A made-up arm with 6 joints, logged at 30 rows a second.
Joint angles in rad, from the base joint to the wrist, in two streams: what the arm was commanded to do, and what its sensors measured. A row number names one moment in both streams.
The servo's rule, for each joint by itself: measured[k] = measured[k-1] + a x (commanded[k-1-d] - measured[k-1]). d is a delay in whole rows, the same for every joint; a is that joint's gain. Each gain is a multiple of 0.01, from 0.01 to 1. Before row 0 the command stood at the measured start. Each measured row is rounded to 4 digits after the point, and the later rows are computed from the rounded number. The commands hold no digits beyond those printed.
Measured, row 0:
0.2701, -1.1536, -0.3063, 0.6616, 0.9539, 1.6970
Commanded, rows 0 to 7:
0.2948, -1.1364, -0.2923, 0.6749, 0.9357, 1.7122
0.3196, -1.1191, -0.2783, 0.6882, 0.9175, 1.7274
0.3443, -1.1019, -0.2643, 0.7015, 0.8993, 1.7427
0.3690, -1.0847, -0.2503, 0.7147, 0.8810, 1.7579
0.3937, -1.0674, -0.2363, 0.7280, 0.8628, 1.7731
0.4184, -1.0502, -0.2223, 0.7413, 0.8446, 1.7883
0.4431, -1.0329, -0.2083, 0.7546, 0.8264, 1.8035
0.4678, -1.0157, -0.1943, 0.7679, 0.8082, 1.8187
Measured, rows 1 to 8:
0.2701, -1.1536, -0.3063, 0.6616, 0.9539, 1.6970
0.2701, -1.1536, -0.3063, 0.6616, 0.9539, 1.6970
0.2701, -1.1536, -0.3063, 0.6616, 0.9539, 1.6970
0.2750, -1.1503, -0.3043, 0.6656, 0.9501, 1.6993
0.2839, -1.1444, -0.3007, 0.6724, 0.9433, 1.7035
0.2960, -1.1363, -0.2956, 0.6811, 0.9341, 1.7094
0.3106, -1.1265, -0.2893, 0.6912, 0.9229, 1.7167
0.3272, -1.1153, -0.2819, 0.7022, 0.9103, 1.7252
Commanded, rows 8 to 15:
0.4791, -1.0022, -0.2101, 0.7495, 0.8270, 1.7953
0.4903, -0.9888, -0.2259, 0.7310, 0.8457, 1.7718
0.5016, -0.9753, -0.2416, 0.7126, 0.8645, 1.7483
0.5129, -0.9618, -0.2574, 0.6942, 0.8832, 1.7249
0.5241, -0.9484, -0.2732, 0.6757, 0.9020, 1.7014
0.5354, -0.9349, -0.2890, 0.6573, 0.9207, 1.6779
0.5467, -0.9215, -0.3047, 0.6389, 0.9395, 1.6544
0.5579, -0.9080, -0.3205, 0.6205, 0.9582, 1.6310
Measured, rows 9 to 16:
0.3454, -1.1029, -0.2736, 0.7139, 0.8965, 1.7347
0.3649, -1.0896, -0.2645, 0.7261, 0.8818, 1.7450
0.3855, -1.0756, -0.2547, 0.7386, 0.8663, 1.7561
0.4042, -1.0617, -0.2485, 0.7419, 0.8580, 1.7620
0.4214, -1.0478, -0.2453, 0.7386, 0.8554, 1.7635
0.4374, -1.0340, -0.2448, 0.7308, 0.8573, 1.7612
0.4525, -1.0203, -0.2466, 0.7198, 0.8627, 1.7558
0.4668, -1.0066, -0.2503, 0.7066, 0.8710, 1.7476

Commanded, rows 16 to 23:
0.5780, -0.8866, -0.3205, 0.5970, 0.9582, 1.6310
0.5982, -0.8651, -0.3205, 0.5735, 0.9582, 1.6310
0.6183, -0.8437, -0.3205, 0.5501, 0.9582, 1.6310
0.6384, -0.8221, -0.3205, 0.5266, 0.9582, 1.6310
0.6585, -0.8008, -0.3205, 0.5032, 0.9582, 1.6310
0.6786, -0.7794, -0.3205, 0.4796, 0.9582, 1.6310
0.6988, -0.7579, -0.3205, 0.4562, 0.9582, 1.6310
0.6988, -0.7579, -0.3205, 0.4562, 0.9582, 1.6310
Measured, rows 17 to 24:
0.4805, -0.9930, -0.2557, 0.6918, 0.8814, 1.7371
0.4937, -0.9794, -0.2626, 0.6759, 0.8936, 1.7247
0.5065, -0.9658, -0.2707, 0.6593, 0.9072, 1.7106
0.5208, -0.9508, -0.2777, 0.6406, 0.9179, 1.6987
0.5363, -0.9345, -0.2837, 0.6205, 0.9264, 1.6885
0.5527, -0.9172, -0.2889, 0.5994, 0.9331, 1.6799
0.5698, -0.8991, -0.2933, 0.5776, 0.9384, 1.6726
0.5875, -0.8804, -0.2971, 0.5553, 0.9426, 1.6664

